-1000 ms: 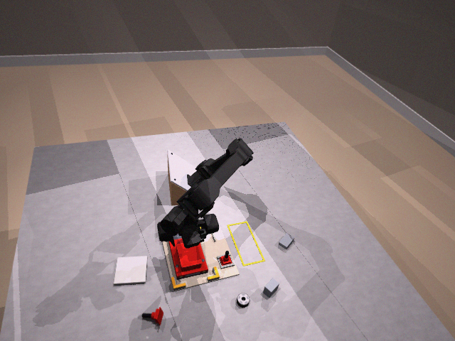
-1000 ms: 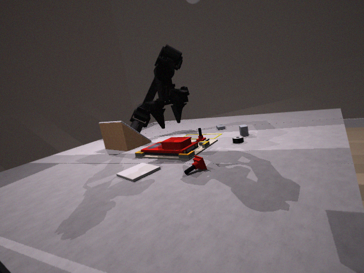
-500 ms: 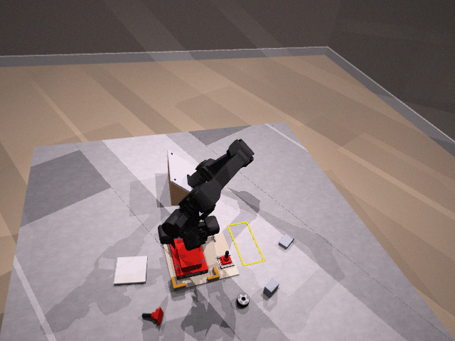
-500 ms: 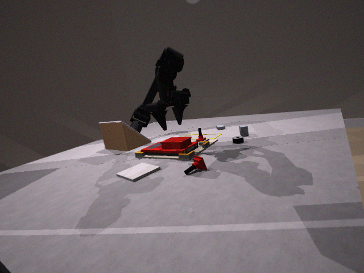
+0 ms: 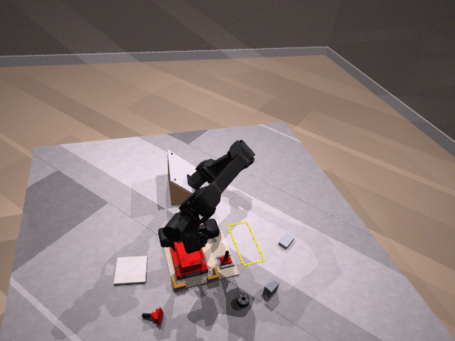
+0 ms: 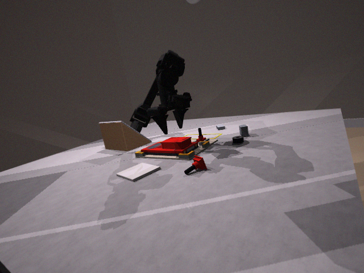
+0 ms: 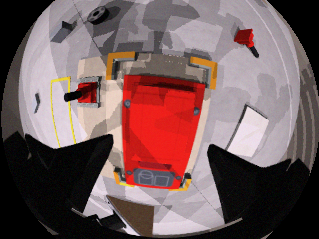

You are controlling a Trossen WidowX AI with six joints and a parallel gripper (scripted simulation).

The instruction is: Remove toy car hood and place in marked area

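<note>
The red hood is 4 cm below my gripper tip. Round my gripper tip: black wheel 16 cm ahead, 17 cm to the left, 7 cm below; white plate 2 cm ahead, 19 cm to the right, 8 cm below.
</note>
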